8 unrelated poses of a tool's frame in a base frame.
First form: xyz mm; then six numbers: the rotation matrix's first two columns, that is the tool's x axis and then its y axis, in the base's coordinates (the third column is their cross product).
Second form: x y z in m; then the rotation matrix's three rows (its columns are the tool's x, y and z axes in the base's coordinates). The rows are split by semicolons. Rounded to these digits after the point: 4 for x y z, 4 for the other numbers.
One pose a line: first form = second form
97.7 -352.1 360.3 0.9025 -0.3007 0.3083 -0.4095 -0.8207 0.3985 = 0.0977 -0.3521 0.3603; 0.9025 -0.4095 0.1332; -0.3007 -0.8207 -0.4859; 0.3083 0.3985 -0.8638
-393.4 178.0 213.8 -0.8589 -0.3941 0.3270 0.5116 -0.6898 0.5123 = -0.3934 0.1780 0.2138; -0.8589 0.5116 0.0237; -0.3941 -0.6898 0.6073; 0.3270 0.5123 0.7941
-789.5 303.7 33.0 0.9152 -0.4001 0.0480 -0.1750 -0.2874 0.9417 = -0.7895 0.3037 0.0330; 0.9152 -0.1750 -0.3630; -0.4001 -0.2874 -0.8702; 0.0480 0.9417 -0.3330
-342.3 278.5 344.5 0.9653 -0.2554 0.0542 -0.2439 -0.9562 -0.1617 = -0.3423 0.2785 0.3445; 0.9653 -0.2439 0.0931; -0.2554 -0.9562 0.1429; 0.0542 -0.1617 -0.9853
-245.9 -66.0 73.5 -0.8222 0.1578 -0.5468 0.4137 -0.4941 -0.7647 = -0.2459 -0.0660 0.0735; -0.8222 0.4137 -0.3908; 0.1578 -0.4941 -0.8549; -0.5468 -0.7647 0.3410
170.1 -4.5 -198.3 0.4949 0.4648 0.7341 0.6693 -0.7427 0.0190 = 0.1701 -0.0045 -0.1983; 0.4949 0.6693 0.5540; 0.4648 -0.7427 0.4819; 0.7341 0.0190 -0.6787
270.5 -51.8 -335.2 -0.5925 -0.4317 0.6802 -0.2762 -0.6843 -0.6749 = 0.2705 -0.0518 -0.3352; -0.5925 -0.2762 0.7568; -0.4317 -0.6843 -0.5877; 0.6802 -0.6749 0.2862
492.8 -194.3 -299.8 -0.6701 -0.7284 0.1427 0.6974 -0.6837 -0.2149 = 0.4928 -0.1943 -0.2998; -0.6701 0.6974 0.2541; -0.7284 -0.6837 -0.0445; 0.1427 -0.2149 0.9661
